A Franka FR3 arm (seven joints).
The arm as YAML. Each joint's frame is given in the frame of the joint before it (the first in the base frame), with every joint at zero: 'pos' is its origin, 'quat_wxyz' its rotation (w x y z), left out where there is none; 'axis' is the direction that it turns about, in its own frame. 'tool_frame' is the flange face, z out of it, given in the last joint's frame.
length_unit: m
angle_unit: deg
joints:
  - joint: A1
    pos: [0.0, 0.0, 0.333]
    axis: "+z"
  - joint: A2
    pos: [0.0, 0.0, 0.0]
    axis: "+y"
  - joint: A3
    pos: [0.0, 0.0, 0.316]
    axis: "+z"
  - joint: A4
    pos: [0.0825, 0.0, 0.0]
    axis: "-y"
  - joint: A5
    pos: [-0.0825, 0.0, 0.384]
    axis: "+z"
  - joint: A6
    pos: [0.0, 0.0, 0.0]
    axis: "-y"
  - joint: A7
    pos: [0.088, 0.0, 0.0]
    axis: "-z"
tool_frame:
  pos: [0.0, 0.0, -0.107]
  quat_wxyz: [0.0, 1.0, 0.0, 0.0]
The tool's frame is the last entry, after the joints.
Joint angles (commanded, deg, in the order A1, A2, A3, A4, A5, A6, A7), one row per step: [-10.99 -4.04 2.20 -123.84 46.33 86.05 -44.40]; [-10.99 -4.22 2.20 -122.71 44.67 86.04 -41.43]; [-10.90 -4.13 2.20 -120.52 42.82 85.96 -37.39]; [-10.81 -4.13 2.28 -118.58 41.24 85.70 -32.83]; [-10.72 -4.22 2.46 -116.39 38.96 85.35 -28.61]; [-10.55 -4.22 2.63 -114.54 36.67 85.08 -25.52]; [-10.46 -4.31 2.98 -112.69 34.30 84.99 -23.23]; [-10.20 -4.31 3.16 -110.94 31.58 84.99 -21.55]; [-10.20 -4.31 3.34 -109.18 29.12 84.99 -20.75]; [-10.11 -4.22 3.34 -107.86 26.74 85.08 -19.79]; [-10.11 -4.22 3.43 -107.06 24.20 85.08 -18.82]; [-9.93 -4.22 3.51 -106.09 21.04 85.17 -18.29]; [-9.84 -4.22 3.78 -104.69 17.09 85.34 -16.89]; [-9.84 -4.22 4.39 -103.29 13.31 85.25 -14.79]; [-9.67 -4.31 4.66 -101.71 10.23 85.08 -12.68]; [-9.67 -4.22 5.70 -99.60 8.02 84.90 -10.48]
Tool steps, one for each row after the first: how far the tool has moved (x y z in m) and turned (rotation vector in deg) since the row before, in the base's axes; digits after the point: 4 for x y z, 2 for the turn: [0.0026 -0.0027 0.0075 -2.49 1.20 -0.90]; [0.0065 -0.0028 0.0128 -3.05 1.22 -1.46]; [0.0049 -0.0014 0.0123 -2.88 1.74 -1.91]; [0.0045 -0.0015 0.0142 -3.46 1.21 -1.45]; [0.0035 -0.0009 0.0111 -3.14 0.70 -0.85]; [0.0034 -0.0003 0.0121 -3.10 -0.13 -0.41]; [0.0032 -0.0011 0.0105 -3.25 -0.43 -0.03]; [0.0031 -0.0030 0.0111 -2.78 -1.03 0.21]; [0.0025 -0.0038 0.0074 -2.68 -0.55 -0.16]; [0.0007 -0.0039 0.0041 -2.79 -0.06 -0.16]; [0.0011 -0.0037 0.0053 -3.32 -0.47 0.44]; [0.0020 -0.0044 0.0086 -4.37 -0.63 -0.20]; [0.0016 -0.0017 0.0090 -4.33 -0.33 -0.68]; [0.0014 -0.0020 0.0119 -3.63 -0.75 -1.09]; [0.0030 0.0052 0.0150 -2.80 -1.28 -0.81]
